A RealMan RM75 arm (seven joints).
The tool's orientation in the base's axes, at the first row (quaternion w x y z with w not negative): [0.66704, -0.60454, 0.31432, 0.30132]
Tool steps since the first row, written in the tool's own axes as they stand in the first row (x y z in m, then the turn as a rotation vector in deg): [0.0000, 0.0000, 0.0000, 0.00, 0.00, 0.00]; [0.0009, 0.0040, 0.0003, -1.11, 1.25, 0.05]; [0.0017, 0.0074, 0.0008, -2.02, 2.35, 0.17]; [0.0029, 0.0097, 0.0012, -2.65, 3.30, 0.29]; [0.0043, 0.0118, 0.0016, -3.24, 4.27, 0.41]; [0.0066, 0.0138, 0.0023, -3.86, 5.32, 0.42]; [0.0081, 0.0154, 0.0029, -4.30, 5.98, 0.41]
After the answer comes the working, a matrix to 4 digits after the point.
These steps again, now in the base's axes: [0.0000, 0.0000, 0.0000, 0.00, 0.00, 0.00]; [-0.0026, 0.0007, -0.0032, -1.66, 0.13, 0.10]; [-0.0047, 0.0015, -0.0058, -3.08, 0.33, 0.14]; [-0.0057, 0.0021, -0.0082, -4.21, 0.52, 0.06]; [-0.0065, 0.0027, -0.0105, -5.33, 0.71, -0.07]; [-0.0066, 0.0036, -0.0135, -6.53, 0.80, -0.23]; [-0.0069, 0.0044, -0.0156, -7.32, 0.84, -0.29]
The tool's axes in the first row as the columns of a matrix, in the base's axes (rounded; the answer above uses it unrounded):
[0.6208, -0.7820, 0.0550]
[0.0219, 0.0875, 0.9959]
[-0.7836, -0.6171, 0.0715]

